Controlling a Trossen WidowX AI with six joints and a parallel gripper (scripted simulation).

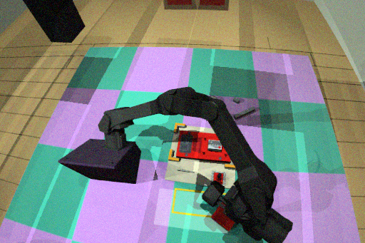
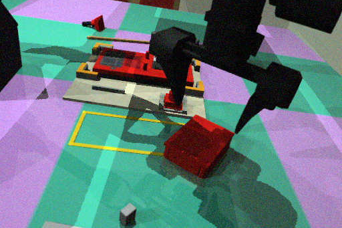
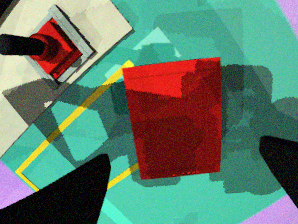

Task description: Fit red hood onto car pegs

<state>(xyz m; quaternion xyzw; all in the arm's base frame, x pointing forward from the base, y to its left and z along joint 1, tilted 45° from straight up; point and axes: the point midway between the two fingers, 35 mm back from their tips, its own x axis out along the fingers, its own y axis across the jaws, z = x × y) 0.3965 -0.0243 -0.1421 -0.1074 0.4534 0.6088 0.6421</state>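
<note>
The red hood is 50 mm below my gripper tip. Also, from my gripper tip: grey engine block (80 mm behind, 230 mm to the left, 40 mm below); thin wooden stick (210 mm behind, 380 mm to the left, 60 mm below).
</note>
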